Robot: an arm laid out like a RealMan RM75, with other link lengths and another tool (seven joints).
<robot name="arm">
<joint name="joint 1" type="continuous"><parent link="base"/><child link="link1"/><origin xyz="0.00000 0.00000 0.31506"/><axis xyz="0 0 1"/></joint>
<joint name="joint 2" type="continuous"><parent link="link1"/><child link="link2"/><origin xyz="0.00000 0.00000 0.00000"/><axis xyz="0 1 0"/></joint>
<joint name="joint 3" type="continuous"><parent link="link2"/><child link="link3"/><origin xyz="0.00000 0.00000 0.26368"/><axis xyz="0 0 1"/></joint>
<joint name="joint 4" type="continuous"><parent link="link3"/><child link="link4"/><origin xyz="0.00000 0.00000 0.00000"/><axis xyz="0 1 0"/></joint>
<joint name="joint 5" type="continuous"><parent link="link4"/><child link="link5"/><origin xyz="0.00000 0.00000 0.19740"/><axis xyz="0 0 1"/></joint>
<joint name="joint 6" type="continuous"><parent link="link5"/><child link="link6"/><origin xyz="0.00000 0.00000 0.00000"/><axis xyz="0 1 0"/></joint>
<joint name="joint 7" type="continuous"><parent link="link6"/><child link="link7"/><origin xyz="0.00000 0.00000 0.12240"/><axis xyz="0 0 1"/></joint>
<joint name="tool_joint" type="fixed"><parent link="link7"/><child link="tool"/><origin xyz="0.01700 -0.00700 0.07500" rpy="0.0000 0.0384 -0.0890"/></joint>
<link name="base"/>
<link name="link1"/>
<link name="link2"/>
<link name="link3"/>
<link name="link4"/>
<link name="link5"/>
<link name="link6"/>
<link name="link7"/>
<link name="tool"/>
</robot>
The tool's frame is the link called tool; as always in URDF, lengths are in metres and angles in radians. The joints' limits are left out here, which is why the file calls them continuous.
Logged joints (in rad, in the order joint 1, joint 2, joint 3, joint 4, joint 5, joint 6, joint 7), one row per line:
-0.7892 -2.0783 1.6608 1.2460 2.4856 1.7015 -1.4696
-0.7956 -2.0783 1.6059 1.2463 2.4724 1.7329 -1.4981
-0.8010 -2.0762 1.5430 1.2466 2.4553 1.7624 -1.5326
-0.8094 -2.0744 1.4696 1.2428 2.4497 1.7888 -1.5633
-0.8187 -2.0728 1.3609 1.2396 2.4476 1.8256 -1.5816
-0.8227 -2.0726 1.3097 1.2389 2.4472 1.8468 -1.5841
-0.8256 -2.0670 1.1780 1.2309 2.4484 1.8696 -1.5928
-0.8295 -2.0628 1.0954 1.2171 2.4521 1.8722 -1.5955
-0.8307 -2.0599 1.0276 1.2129 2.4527 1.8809 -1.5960
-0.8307 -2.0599 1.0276 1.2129 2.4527 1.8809 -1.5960
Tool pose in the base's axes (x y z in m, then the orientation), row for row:
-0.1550 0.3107 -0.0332 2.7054 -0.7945 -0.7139
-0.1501 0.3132 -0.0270 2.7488 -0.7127 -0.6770
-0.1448 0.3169 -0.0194 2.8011 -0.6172 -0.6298
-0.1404 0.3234 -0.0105 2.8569 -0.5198 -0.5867
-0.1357 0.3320 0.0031 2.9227 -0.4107 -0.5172
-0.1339 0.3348 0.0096 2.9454 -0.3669 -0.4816
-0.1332 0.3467 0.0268 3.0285 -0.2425 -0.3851
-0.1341 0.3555 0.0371 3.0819 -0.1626 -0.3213
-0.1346 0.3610 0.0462 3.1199 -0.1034 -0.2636
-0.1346 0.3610 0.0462 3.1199 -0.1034 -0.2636
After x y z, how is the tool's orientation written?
As a rotation vector, in radians.
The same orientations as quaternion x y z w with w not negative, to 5 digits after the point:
0.92383 -0.27130 -0.24378 0.11622
0.93579 -0.24263 -0.23048 0.11093
0.94885 -0.20907 -0.21334 0.10231
0.96050 -0.17476 -0.19725 0.08944
0.97284 -0.13670 -0.17215 0.07254
0.97730 -0.12174 -0.15980 0.06725
0.98812 -0.07912 -0.12565 0.03953
0.99306 -0.05239 -0.10353 0.01936
0.99590 -0.03301 -0.08414 0.00443
0.99590 -0.03301 -0.08414 0.00443

